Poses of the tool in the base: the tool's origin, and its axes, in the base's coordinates. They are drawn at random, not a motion.
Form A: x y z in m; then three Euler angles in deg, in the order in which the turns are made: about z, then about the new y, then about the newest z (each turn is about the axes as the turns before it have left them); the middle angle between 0 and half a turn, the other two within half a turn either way.
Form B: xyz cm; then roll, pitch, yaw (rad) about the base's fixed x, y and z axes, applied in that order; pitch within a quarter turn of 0, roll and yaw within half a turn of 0. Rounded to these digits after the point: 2 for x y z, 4 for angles.
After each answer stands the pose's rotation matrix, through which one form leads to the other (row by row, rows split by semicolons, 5 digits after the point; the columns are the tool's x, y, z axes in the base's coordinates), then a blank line. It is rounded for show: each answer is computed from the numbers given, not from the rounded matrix.
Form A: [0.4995 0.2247 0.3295 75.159 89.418 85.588]
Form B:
[49.95 22.47 32.95 1.5606 0.0770 2.8818]
-0.96358 -0.07696 0.25612; 0.25613 0.00991 0.96659; -0.07692 0.99699 0.01016

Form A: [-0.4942 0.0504 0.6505 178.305 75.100 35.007]
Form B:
[-49.42 5.04 65.05 1.1365 0.9133 -1.9522]
-0.22749 0.12322 -0.96595; -0.56720 -0.82309 0.02858; -0.79154 0.55439 0.25713

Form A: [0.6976 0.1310 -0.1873 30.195 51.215 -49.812]
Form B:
[69.76 13.10 -18.73 -0.7601 0.5271 -0.5571]
0.73359 0.08905 0.67374; -0.45698 0.79842 0.39205; -0.50301 -0.59549 0.62640

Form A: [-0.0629 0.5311 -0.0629 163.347 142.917 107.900]
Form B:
[-6.29 53.11 -6.29 2.5181 -0.1864 -2.1136]
-0.50762 -0.63923 -0.57768; -0.84142 0.51202 0.17280; 0.18533 0.57378 -0.79776

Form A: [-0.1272 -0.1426 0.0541 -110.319 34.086 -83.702]
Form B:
[-12.72 -14.26 5.41 -0.5921 0.0615 2.8781]
-0.96366 -0.18298 -0.19461; 0.25995 -0.81007 -0.52556; -0.06148 -0.55705 0.82820

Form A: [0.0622 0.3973 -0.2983 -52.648 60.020 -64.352]
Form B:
[6.22 39.73 -29.83 -1.0015 0.3843 -2.2542]
-0.58537 0.61738 0.52553; -0.71886 -0.09547 -0.68856; -0.37493 -0.78085 0.49970

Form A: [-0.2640 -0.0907 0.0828 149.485 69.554 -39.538]
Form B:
[-26.40 -9.07 8.28 -1.0410 0.8076 1.4385]
0.09115 -0.58317 -0.80722; 0.68521 -0.55147 0.47578; -0.72262 -0.59649 0.34932

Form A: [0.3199 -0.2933 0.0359 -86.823 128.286 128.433]
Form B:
[31.99 -29.33 3.59 2.3600 -0.5097 -0.4015]
0.80348 -0.59375 0.04350; -0.34113 -0.51905 -0.78372; 0.48791 0.61486 -0.61959

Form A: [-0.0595 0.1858 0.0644 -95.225 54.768 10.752]
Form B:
[-5.95 18.58 6.44 0.2583 0.9314 -1.3440]
0.13417 0.98816 -0.07439; -0.58139 0.01771 -0.81343; -0.80248 0.15239 0.57689

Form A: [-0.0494 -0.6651 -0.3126 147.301 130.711 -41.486]
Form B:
[-4.94 -66.51 -31.26 -2.4855 0.6039 0.3646]
0.76904 -0.04110 -0.63788; 0.29350 -0.86381 0.40950; -0.56784 -0.50213 -0.65224

